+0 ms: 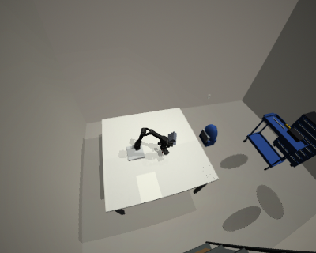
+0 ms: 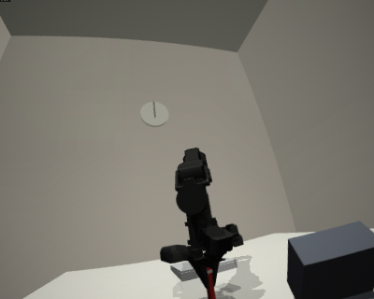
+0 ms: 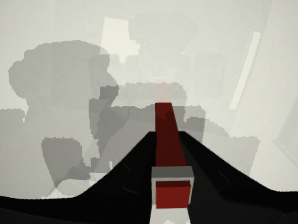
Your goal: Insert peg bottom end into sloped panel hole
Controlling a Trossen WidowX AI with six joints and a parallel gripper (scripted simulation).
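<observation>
Now: the dark grey sloped panel 200 mm ahead of my gripper tip, 130 mm to the left of it and 30 mm above it. Round my gripper tip: red peg (20 mm above).
</observation>
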